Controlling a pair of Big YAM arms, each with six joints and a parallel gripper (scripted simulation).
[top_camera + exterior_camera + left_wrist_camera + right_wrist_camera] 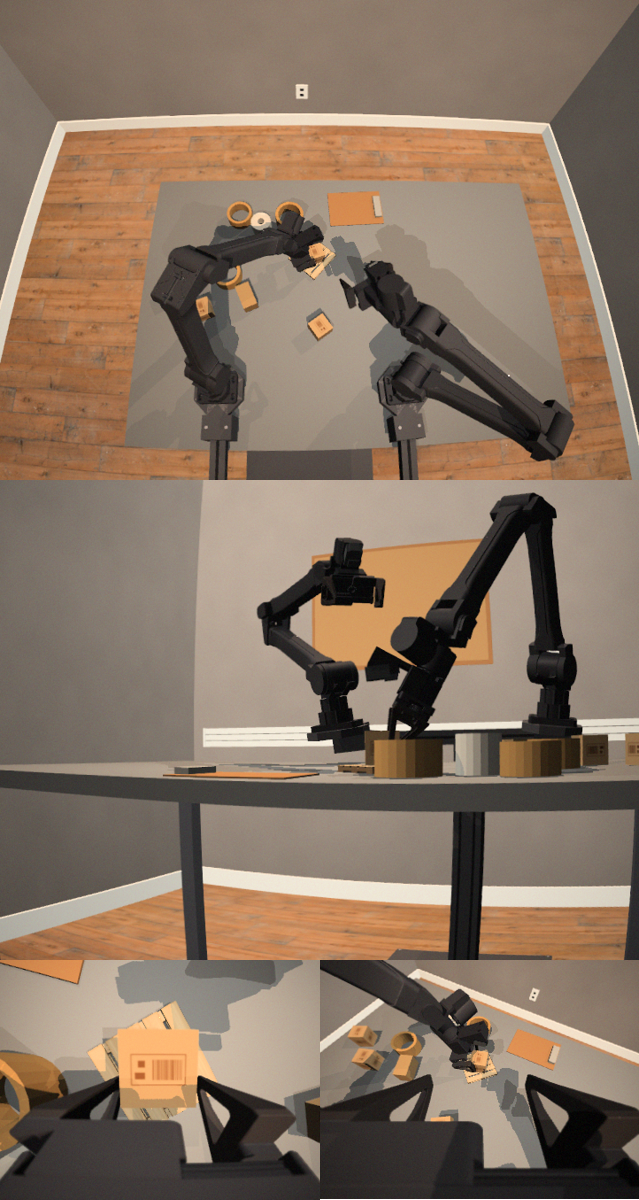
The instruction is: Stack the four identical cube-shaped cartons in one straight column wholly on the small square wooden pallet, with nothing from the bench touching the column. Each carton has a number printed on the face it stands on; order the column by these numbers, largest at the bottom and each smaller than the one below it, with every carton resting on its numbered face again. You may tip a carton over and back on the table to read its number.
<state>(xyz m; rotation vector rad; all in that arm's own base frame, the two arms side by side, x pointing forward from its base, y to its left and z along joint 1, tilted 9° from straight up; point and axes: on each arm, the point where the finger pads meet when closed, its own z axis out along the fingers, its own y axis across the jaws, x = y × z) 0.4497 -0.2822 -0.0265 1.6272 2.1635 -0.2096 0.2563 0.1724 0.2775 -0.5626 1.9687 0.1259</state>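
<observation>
Now: left hand 1 cm to the left of the carton and 1 cm short of it. Also, from my left hand: wooden pallet (3 cm below, 1 cm to the right, 1 cm ahead).
</observation>
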